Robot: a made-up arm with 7 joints.
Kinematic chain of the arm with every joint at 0, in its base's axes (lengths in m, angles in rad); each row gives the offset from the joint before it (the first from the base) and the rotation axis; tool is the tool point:
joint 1: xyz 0 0 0.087 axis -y
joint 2: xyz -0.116 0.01 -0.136 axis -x
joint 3: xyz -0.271 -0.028 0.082 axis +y
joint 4: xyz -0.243 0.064 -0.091 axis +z
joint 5: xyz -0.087 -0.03 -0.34 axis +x
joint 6: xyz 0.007 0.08 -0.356 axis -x
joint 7: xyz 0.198 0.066 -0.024 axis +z
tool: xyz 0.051 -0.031 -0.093
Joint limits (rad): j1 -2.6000..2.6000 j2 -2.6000..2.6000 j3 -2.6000..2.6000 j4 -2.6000..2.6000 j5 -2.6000..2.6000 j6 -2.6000..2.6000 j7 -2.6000..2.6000
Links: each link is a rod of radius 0.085 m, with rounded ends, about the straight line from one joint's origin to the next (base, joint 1, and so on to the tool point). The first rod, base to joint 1, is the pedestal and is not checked.
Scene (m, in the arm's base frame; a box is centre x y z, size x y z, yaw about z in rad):
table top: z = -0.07
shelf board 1: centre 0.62 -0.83 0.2 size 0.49 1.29 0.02 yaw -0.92
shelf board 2: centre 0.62 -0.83 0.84 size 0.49 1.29 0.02 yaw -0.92
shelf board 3: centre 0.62 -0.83 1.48 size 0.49 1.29 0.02 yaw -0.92
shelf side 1: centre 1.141 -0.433 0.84 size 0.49 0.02 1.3 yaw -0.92
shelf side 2: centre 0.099 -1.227 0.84 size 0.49 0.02 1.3 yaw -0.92
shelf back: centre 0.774 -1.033 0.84 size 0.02 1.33 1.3 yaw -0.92
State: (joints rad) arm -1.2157 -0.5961 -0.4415 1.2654 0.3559 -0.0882 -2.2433
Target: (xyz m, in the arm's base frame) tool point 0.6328 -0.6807 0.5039
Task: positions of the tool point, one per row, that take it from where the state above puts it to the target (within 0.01 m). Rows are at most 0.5 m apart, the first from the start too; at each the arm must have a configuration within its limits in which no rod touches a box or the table.
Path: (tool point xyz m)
1: -0.8238 0.5990 0.7079
2: -0.6065 0.4518 1.0721
3: -0.2857 0.2303 1.2637
4: 0.0431 -0.0127 1.2511
5: 0.2921 -0.2197 1.0651
6: 0.4110 -0.3459 0.7841
7: 0.3984 -0.3729 0.5039
8: 0.4896 -0.4853 0.4967
9: 0.5643 -0.5916 0.4958
10: 0.6328 -0.6807 0.5040

